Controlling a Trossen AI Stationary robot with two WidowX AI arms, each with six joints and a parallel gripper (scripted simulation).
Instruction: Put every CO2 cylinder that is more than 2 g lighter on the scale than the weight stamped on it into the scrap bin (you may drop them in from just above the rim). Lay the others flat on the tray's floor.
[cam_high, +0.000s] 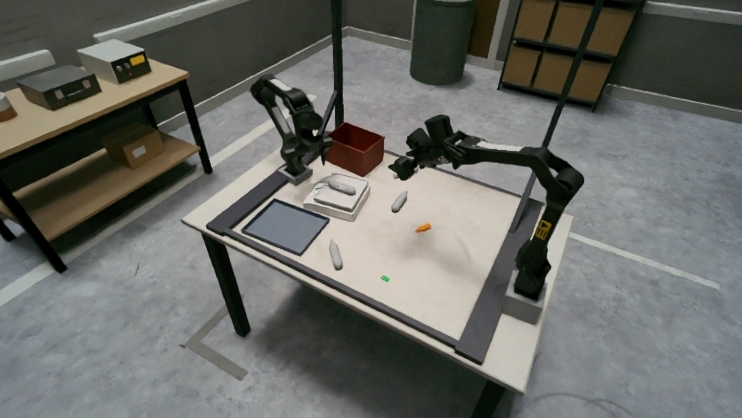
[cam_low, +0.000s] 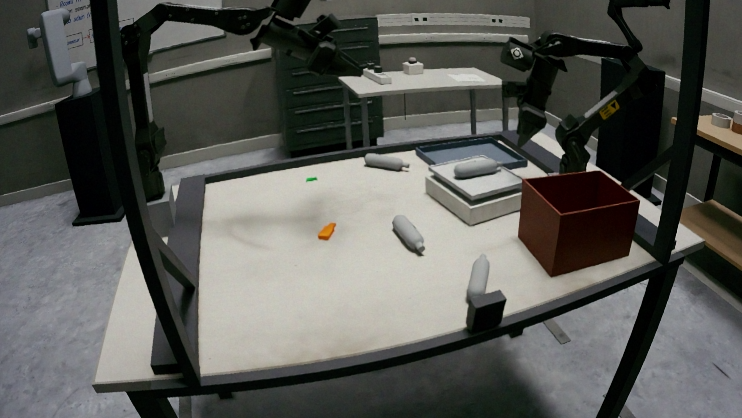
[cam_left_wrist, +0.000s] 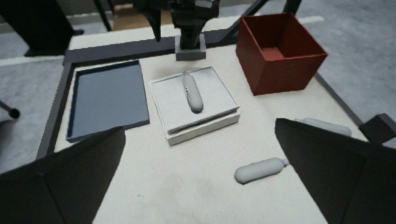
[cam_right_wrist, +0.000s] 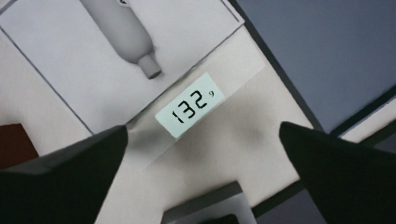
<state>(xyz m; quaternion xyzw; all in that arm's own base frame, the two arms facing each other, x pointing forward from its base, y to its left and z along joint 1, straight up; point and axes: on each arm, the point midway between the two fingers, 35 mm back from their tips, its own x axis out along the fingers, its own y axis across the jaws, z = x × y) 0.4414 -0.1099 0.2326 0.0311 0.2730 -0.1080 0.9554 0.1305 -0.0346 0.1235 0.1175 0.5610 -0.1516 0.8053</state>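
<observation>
My right gripper is now 270 mm past the red scrap bin, 20 mm to the left of it and 120 mm above it. Round my right hand: small green piece 150 mm ahead, 470 mm to the left, 150 mm below; blue-grey tray 200 mm ahead, 70 mm to the left, 150 mm below; small orange piece 110 mm behind, 440 mm to the left, 150 mm below.
</observation>
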